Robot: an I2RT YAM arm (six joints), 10 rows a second.
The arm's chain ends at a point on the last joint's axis. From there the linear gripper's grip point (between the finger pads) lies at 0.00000 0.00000 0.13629 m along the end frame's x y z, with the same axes.
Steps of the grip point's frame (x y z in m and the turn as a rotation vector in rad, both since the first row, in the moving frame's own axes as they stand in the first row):
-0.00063 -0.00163 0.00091 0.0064 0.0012 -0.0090
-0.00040 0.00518 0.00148 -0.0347 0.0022 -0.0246
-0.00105 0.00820 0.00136 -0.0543 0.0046 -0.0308
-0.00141 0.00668 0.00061 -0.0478 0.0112 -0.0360
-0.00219 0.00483 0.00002 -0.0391 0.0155 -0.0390
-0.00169 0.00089 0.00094 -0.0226 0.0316 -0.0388
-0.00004 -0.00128 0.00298 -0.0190 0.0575 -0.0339
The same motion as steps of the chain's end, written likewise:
-0.00079 -0.00076 0.00091 0.0064 0.0012 -0.0090
-0.00076 0.00046 0.00156 -0.0347 0.0022 -0.0246
-0.00179 0.00081 0.00156 -0.0543 0.0046 -0.0308
-0.00305 0.00020 0.00077 -0.0478 0.0112 -0.0360
-0.00441 -0.00045 0.00014 -0.0391 0.0155 -0.0390
-0.00605 -0.00211 0.00104 -0.0226 0.0316 -0.0388
-0.00791 -0.00373 0.00323 -0.0190 0.0575 -0.0339

